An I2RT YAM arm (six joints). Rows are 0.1 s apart.
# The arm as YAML. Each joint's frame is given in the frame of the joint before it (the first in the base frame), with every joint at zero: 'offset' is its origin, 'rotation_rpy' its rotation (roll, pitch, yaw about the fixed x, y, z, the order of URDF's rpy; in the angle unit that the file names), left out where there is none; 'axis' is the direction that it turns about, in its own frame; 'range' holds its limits. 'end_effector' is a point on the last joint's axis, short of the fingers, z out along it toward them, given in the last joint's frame.
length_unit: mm
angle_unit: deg
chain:
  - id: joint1
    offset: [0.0, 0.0, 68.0]
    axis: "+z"
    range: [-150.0, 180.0]
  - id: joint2
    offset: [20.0, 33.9, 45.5]
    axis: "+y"
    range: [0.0, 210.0]
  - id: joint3
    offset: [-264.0, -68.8, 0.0]
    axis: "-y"
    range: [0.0, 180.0]
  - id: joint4
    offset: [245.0, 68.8, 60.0]
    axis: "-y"
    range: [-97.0, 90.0]
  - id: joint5
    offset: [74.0, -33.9, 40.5]
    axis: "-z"
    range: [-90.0, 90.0]
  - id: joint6
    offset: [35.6, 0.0, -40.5]
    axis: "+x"
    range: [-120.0, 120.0]
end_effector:
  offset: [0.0, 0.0, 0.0]
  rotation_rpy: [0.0, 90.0, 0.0]
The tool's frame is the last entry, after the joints.
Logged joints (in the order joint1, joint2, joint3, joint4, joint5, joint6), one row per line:
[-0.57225 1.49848 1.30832 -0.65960 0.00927 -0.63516]
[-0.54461 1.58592 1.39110 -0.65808 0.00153 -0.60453]
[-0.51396 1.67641 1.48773 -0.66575 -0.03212 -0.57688]
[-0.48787 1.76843 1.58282 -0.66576 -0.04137 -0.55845]
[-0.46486 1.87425 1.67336 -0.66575 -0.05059 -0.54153]
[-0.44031 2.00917 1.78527 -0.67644 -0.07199 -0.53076]
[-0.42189 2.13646 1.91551 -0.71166 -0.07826 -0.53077]
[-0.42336 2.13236 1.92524 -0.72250 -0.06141 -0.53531]
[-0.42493 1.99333 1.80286 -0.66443 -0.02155 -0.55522]
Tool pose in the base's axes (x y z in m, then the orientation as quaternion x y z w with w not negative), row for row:
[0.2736 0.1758 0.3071 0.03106 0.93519 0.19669 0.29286]
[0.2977 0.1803 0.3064 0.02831 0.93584 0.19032 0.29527]
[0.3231 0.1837 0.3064 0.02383 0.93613 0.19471 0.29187]
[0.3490 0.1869 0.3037 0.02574 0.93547 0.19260 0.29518]
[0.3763 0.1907 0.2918 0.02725 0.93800 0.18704 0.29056]
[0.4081 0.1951 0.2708 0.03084 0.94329 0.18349 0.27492]
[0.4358 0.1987 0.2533 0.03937 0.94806 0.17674 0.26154]
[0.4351 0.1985 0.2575 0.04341 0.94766 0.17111 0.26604]
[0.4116 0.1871 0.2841 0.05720 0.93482 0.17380 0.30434]
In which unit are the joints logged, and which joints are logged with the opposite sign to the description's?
The joints are logged in radians. Opposite sign: joint1, joint6.
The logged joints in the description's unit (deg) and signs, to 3 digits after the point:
[32.788 85.857 74.961 -37.792 0.531 36.392]
[31.204 90.867 79.704 -37.705 0.088 34.637]
[29.448 96.051 85.241 -38.145 -1.840 33.053]
[27.953 101.324 90.689 -38.145 -2.370 31.997]
[26.635 107.387 95.876 -38.145 -2.899 31.027]
[25.228 115.117 102.288 -38.757 -4.125 30.410]
[24.173 122.410 109.751 -40.775 -4.484 30.411]
[24.257 122.175 110.308 -41.396 -3.519 30.671]
[24.347 114.209 103.296 -38.069 -1.235 31.812]

